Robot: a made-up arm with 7 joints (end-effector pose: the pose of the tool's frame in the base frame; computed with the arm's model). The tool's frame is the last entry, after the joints.
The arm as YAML. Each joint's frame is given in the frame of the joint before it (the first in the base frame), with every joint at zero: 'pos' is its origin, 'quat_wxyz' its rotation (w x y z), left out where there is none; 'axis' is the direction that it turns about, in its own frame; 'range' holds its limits. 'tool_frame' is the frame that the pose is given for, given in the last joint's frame.
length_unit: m
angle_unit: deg
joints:
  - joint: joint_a
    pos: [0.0, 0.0, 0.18]
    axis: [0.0, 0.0, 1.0]
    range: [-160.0, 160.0]
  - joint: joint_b
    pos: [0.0, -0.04, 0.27]
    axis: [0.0, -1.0, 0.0]
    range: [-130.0, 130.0]
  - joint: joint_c
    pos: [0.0, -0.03, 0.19]
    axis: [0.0, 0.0, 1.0]
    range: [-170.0, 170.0]
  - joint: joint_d
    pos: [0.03, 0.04, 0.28]
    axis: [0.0, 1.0, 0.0]
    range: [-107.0, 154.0]
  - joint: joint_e
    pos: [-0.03, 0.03, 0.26]
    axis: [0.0, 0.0, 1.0]
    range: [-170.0, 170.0]
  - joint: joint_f
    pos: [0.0, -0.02, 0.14]
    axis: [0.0, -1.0, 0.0]
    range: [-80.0, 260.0]
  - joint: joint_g
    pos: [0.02, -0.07, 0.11]
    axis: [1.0, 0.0, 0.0]
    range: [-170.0, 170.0]
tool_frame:
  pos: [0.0, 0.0, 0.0]
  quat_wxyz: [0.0, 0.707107, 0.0, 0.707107]
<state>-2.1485 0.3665 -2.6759 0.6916 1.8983 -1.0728 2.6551</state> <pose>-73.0 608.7 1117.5 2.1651 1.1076 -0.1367</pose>
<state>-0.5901 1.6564 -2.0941 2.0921 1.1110 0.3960 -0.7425</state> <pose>-393.9 -296.4 217.0 -0.6704 0.4794 -2.4557</pose>
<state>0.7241 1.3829 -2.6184 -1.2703 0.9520 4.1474 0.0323</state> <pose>-432.6 -405.4 828.6 -2.7900 0.1750 -1.2358</pose>
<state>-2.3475 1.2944 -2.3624 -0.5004 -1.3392 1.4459 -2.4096</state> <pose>489.8 450.2 974.2 0.6149 0.9607 1.0316</pose>
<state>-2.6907 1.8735 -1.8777 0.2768 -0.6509 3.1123 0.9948</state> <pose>634.1 399.9 226.5 -0.7537 0.3018 -1.6617</pose>
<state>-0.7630 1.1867 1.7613 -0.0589 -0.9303 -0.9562 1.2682</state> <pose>-658.7 498.6 858.3 -1.4654 -1.0314 -1.9314</pose>
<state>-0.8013 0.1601 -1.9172 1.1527 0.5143 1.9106 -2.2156</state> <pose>-467.6 -55.1 1112.9 0.9529 -0.1242 -1.3784</pose>
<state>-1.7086 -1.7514 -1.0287 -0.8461 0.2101 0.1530 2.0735</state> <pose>112.6 -849.4 502.4 -2.2990 -0.4838 2.9561</pose>
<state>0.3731 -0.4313 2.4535 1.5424 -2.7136 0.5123 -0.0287</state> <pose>-288.3 37.9 1138.0 0.6615 0.0607 3.0755</pose>
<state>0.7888 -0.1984 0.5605 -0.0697 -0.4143 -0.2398 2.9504</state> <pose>207.9 50.9 1401.9 -2.8192 1.1776 -1.8450</pose>
